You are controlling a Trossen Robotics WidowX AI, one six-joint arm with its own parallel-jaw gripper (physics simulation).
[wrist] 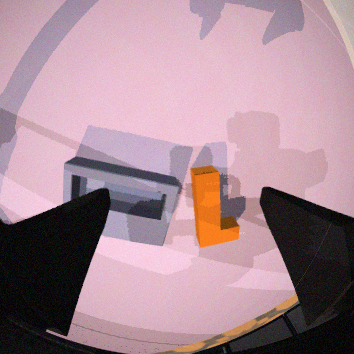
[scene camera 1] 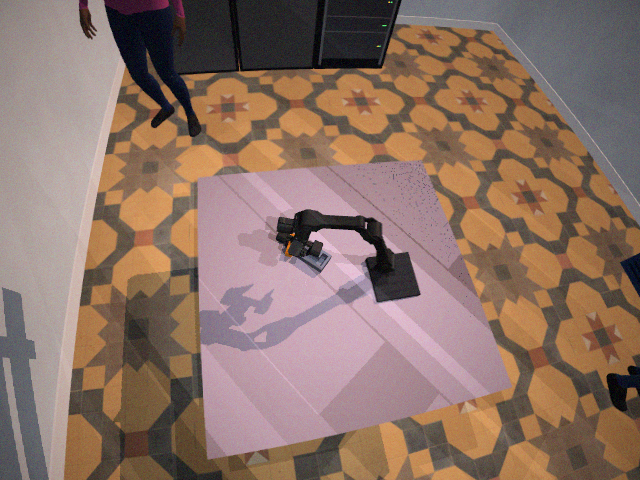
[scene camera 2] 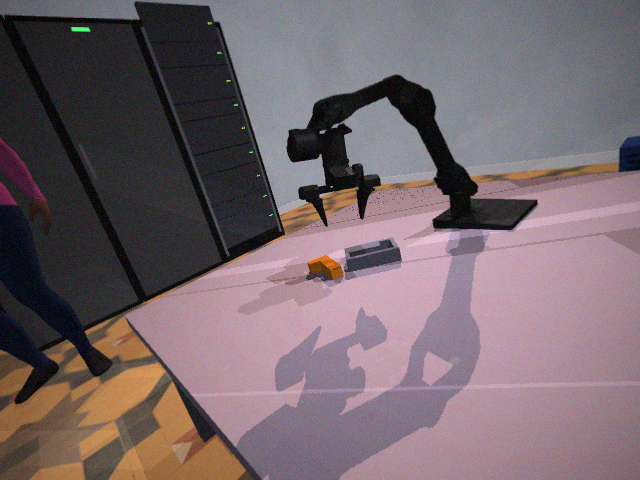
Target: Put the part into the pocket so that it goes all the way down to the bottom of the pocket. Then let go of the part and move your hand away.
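Frame: origin at the arm's base, x down, y right, z back, level; millimetres.
Where they show: gripper, between the fingertips: (wrist: 186, 195) (scene camera 2: 344, 222); arm's base, origin of its link: (scene camera 1: 383, 266) (scene camera 2: 460, 213).
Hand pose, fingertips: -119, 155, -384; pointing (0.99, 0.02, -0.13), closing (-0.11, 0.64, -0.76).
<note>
Things, the pixels of their centre, and the offset from my fingertips, as dx, dy, dz. Level surfaces: height alone.
- orange L-shaped part, middle of its body: (wrist: 216, 206) (scene camera 2: 324, 268) (scene camera 1: 288, 244) +128, +101, +0
- grey block, middle of its body: (wrist: 116, 202) (scene camera 2: 371, 253) (scene camera 1: 313, 256) +125, +3, +93
- pink table top, height of its surface: dx +143
The orange L-shaped part (scene camera 1: 287, 249) (scene camera 2: 325, 265) (wrist: 207, 210) lies on the table beside one end of the grey block, outside its pocket, with a narrow gap between them. In the wrist view its short foot points right. The grey block (scene camera 1: 313, 265) (scene camera 2: 374, 260) (wrist: 150, 237) has a long rectangular pocket open at the top, with shadow inside and no part in it. My gripper (scene camera 2: 344, 222) (wrist: 186, 195) is wide open and empty, above the part and block. In the wrist view the left fingertip overlaps the block and the right one is right of the part.
The pink table top (scene camera 1: 289, 403) (scene camera 2: 516, 335) carries the arm's black base plate (scene camera 1: 400, 289) (scene camera 2: 496, 214), to the right of the block. Dark cabinets (scene camera 1: 276, 33) (scene camera 2: 93, 129) and a person in a pink top (scene camera 1: 149, 46) (scene camera 2: 20, 248) stand beyond the table.
</note>
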